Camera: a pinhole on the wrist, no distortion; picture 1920 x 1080 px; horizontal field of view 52.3 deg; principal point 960.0 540.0 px. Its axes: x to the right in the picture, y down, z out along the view. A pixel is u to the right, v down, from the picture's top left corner.
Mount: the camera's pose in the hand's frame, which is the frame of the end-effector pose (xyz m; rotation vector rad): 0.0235 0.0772 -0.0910 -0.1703 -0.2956 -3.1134
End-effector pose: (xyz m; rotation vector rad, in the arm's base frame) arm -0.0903 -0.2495 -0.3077 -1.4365 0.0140 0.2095
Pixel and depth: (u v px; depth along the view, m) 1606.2 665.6 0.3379
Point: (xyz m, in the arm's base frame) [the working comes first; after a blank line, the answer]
In the camera's frame: 0.1117 0.0217 0.3379

-0.1880 0.0088 -0.3831
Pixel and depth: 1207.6 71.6 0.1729
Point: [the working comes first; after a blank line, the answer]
In the camera's frame: 0.0219 -0.0414 0.1729

-0.1024 -0.1577 -0.4480
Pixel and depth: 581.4 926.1 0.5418
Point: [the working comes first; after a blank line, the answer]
In the camera's frame: -0.1049 0.1070 0.5418

0.0311 0.2239 -0.3445
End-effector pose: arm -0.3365 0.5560 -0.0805 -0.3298 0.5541 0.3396
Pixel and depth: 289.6 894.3 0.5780
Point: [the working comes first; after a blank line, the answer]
In the camera's frame: -0.1982 0.1047 0.5780

0.0709 0.8779 0.1202
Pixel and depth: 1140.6 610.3 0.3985
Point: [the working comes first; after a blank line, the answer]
In the camera's frame: 0.0368 0.0143 0.3985

-0.2296 0.8053 0.1177
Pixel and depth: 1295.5 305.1 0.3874
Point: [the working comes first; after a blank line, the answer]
In the camera's frame: 0.0665 -0.0465 0.3874

-0.2866 0.8423 0.1081
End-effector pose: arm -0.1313 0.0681 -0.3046 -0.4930 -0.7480 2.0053
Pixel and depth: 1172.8 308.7 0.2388
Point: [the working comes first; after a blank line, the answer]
In the camera's frame: 0.0260 -0.0282 0.2388

-0.3195 -0.0160 -0.3041
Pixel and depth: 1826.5 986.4 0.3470
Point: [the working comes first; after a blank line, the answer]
In the camera's frame: 0.1538 0.0792 0.3470

-0.2935 -0.1229 -0.1383
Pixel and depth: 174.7 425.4 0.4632
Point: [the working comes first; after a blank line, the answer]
In the camera's frame: -0.1860 -0.0271 0.4632

-0.5815 0.1088 -0.1988
